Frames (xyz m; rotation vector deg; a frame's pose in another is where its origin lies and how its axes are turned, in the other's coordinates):
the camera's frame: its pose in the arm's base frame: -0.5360 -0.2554 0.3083 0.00 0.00 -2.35
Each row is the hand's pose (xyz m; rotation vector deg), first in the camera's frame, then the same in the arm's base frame.
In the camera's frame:
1: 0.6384 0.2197 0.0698 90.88 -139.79 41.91
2: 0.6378 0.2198 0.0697 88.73 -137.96 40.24
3: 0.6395 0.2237 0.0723 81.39 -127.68 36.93
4: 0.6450 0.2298 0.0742 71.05 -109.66 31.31
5: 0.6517 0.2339 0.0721 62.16 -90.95 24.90
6: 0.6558 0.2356 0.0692 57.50 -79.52 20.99
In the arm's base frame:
1: 0.1109 -0.0621 0.3781 87.73 -141.21 41.53
2: 0.1103 -0.0619 0.3780 85.64 -139.36 39.78
3: 0.1121 -0.0581 0.3806 78.56 -129.00 36.15
4: 0.1179 -0.0522 0.3825 68.65 -110.87 30.08
5: 0.1247 -0.0484 0.3804 60.19 -92.06 23.32
6: 0.1289 -0.0469 0.3775 55.79 -80.58 19.25

